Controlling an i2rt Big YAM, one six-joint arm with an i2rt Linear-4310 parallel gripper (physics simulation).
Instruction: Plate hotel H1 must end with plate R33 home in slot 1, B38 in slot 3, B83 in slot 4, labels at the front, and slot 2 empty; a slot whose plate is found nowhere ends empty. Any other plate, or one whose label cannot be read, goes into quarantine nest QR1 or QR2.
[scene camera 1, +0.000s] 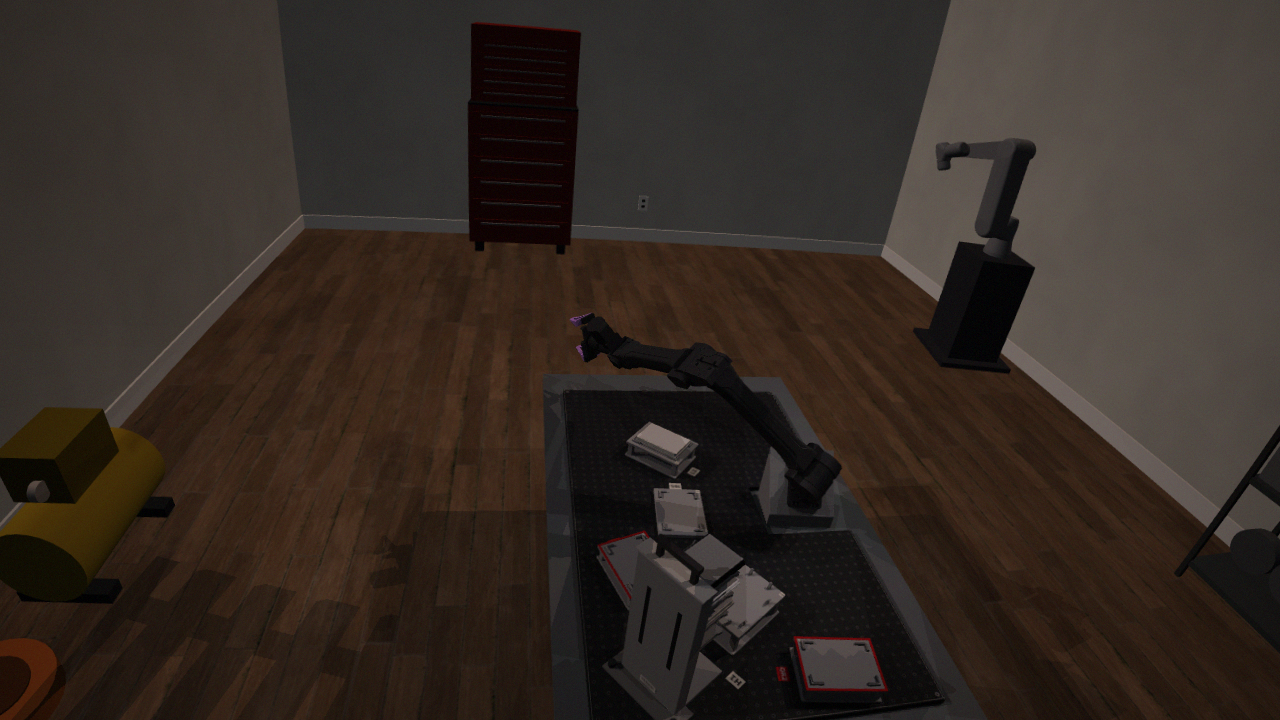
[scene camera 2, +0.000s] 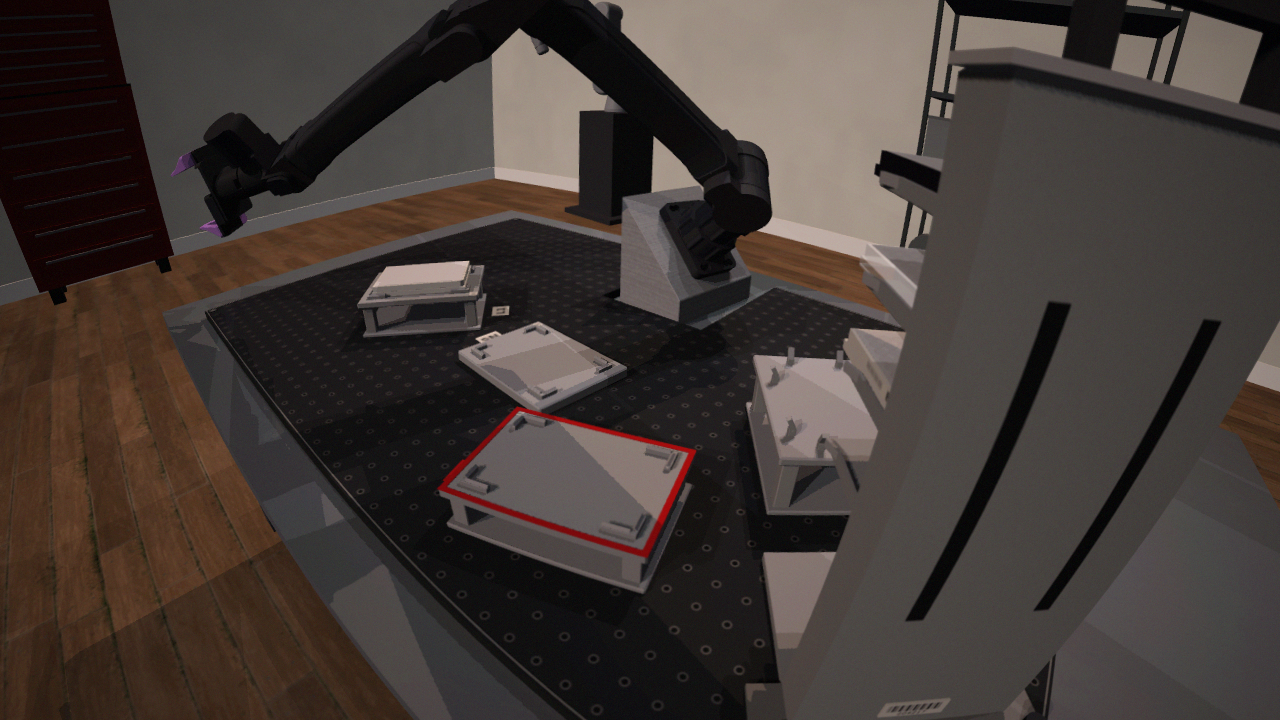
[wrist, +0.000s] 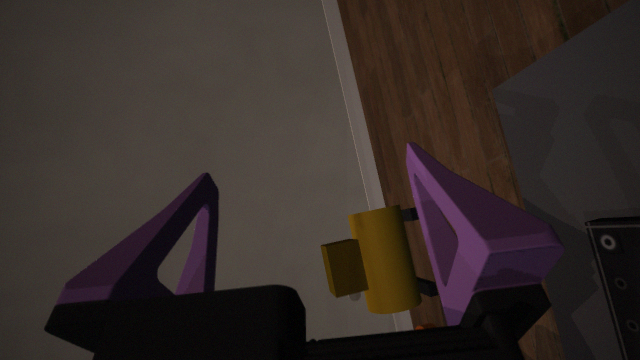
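Pixels of known places: gripper, between the fingertips: (scene camera 1: 574, 332) (scene camera 2: 188, 201) (wrist: 307, 167); arm's base, origin of its link: (scene camera 1: 804, 484) (scene camera 2: 695, 240).
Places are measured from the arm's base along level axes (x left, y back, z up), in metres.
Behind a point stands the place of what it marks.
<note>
My gripper (scene camera 1: 577, 335) @(z 0.091, x -0.533, y -0.643 m) (scene camera 2: 189, 200) @(z 0.091, x -0.533, y -0.643 m) (wrist: 307, 167) @(z 0.091, x -0.533, y -0.643 m) is open and empty, its purple fingers wide apart, raised beyond the table's far left corner. Plate hotel H1 (scene camera 1: 659, 626) @(z 0.113, x 0.543, y -0.395 m) (scene camera 2: 1065, 447) @(z 0.128, x 0.538, y -0.400 m) stands upright near the front; pale slabs (scene camera 2: 895, 268) @(z 0.152, x 0.434, y -0.343 m) stick out of its far side, and I cannot tell plates from shelves. A white plate (scene camera 1: 662, 440) @(z -0.018, x -0.160, y -0.359 m) (scene camera 2: 420, 277) @(z -0.018, x -0.156, y -0.365 m) lies on a raised stand (scene camera 2: 420, 332) @(z -0.079, x -0.121, y -0.388 m) at the back. Red-edged nests, one (scene camera 1: 626, 559) @(z -0.042, x 0.255, y -0.444 m) (scene camera 2: 572, 474) @(z -0.042, x 0.266, y -0.420 m) left of the hotel and one (scene camera 1: 839, 664) @(z -0.042, x 0.491, y -0.021 m) at front right, show bare tops. No plate label is readable.
A low grey nest (scene camera 1: 680, 510) @(z -0.070, x 0.054, y -0.312 m) (scene camera 2: 541, 358) @(z -0.070, x 0.056, y -0.310 m) lies mid-table. A raised nest (scene camera 1: 756, 598) @(z -0.022, x 0.355, y -0.172 m) (scene camera 2: 819, 402) @(z -0.022, x 0.349, y -0.216 m) stands beside the hotel, near a grey-topped block (scene camera 1: 714, 557) @(z 0.205, x 0.463, y -0.310 m). The arm's base (scene camera 1: 796, 514) @(z -0.055, x 0.054, y -0.018 m) (scene camera 2: 657, 259) @(z -0.010, x 0.012, y -0.089 m) is at the right edge. A yellow tank (scene camera 1: 80, 528) (wrist: 385, 260) stands on the floor.
</note>
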